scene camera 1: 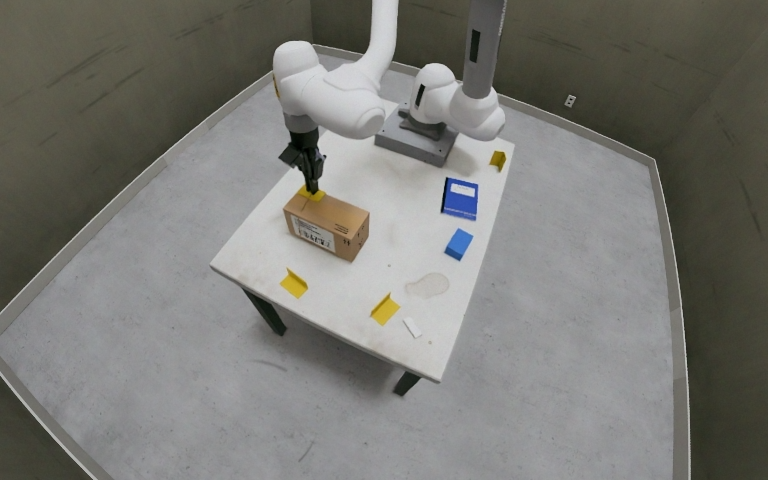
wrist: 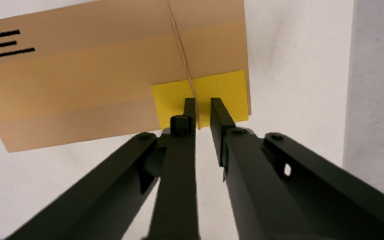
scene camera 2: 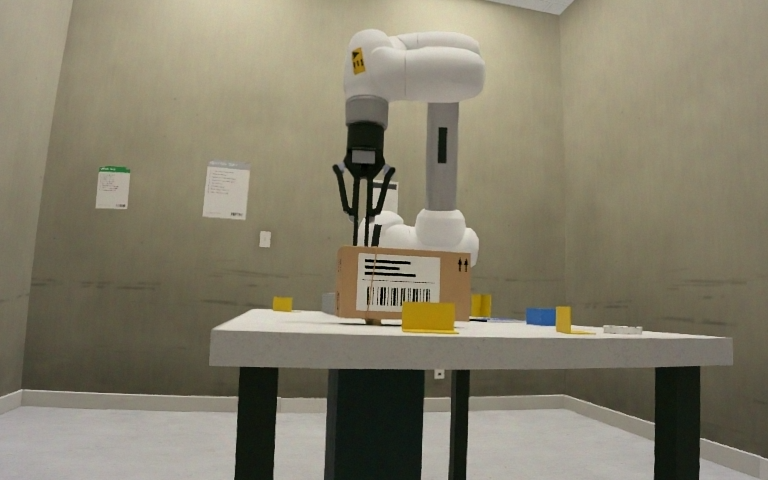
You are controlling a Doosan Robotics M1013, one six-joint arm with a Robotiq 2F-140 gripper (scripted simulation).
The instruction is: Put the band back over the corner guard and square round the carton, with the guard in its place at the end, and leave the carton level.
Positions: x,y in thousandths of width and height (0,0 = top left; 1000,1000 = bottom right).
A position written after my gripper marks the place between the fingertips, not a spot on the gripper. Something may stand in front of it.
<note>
I see my gripper (scene camera 2: 469,520) and a brown carton (scene camera 2: 535,574).
The brown carton shows as well in scene camera 1 (scene camera 1: 441,474) and in the wrist view (wrist: 204,327). My gripper is seen too in scene camera 1 (scene camera 1: 407,397) and in the wrist view (wrist: 527,469).
</note>
